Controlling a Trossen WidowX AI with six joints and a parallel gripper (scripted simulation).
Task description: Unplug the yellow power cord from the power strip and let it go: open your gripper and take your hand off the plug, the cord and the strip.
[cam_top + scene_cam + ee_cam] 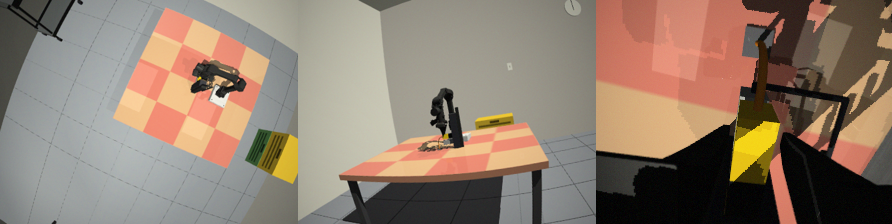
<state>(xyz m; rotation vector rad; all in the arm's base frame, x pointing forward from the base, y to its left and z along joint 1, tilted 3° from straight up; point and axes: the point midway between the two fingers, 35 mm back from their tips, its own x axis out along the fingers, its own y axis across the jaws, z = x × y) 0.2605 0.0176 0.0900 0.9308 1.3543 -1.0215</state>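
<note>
Right now my gripper tip is 10 mm past the yellow plug and 30 mm to the right of it. Also, from my gripper tip: dark power strip (30 mm behind, 100 mm to the left, 20 mm above).
</note>
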